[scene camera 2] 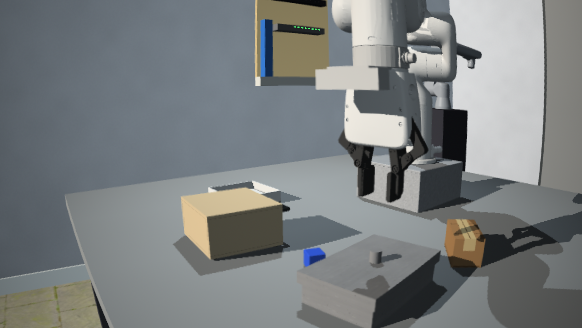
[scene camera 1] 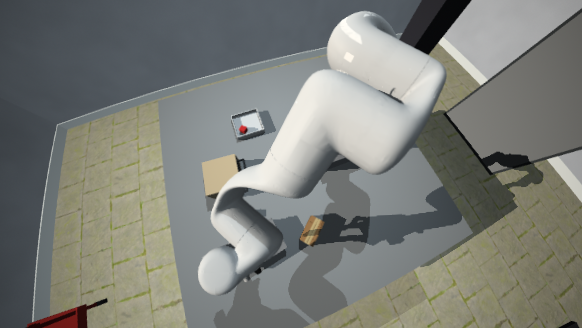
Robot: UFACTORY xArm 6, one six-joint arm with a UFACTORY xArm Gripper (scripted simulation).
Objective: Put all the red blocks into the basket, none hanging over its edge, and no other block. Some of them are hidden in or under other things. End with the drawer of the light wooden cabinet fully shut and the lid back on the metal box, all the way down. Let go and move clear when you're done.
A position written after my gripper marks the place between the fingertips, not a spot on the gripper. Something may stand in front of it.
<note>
I see my gripper [scene camera 2: 379,197], a light wooden cabinet [scene camera 2: 224,223] and a cardboard box [scene camera 2: 464,242].
The light wooden cabinet also shows in scene camera 1 [scene camera 1: 217,172].
</note>
